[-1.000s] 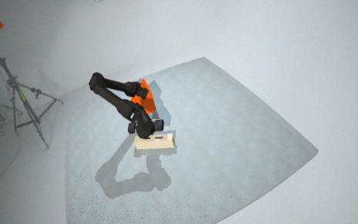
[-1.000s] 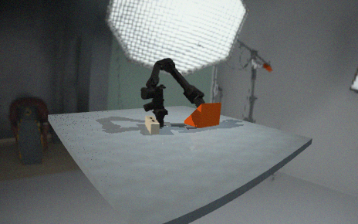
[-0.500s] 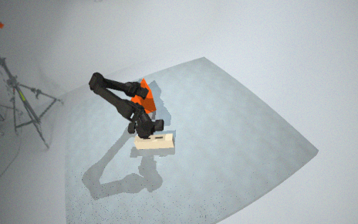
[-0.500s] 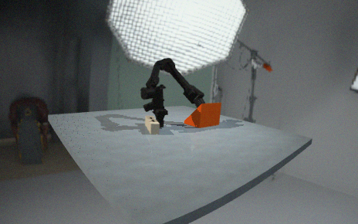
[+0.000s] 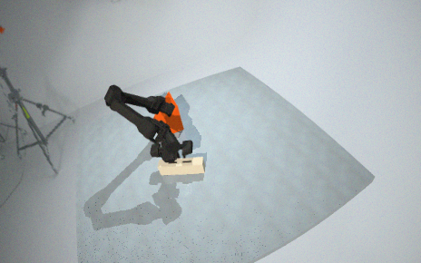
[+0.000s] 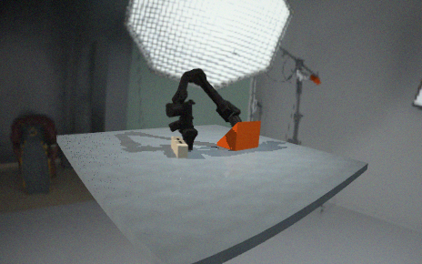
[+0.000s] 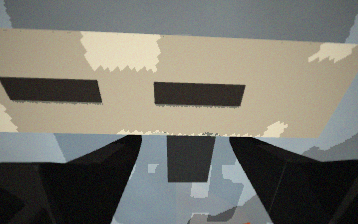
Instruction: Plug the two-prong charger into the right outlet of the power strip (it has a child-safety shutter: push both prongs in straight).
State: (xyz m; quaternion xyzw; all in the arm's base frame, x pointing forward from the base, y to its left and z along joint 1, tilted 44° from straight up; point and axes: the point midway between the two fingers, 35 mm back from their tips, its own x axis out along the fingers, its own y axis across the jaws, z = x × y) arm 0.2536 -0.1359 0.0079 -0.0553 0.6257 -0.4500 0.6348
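My gripper tip is 1 cm short of the dark two-prong charger, 1 cm to the left of it and 1 cm below it.
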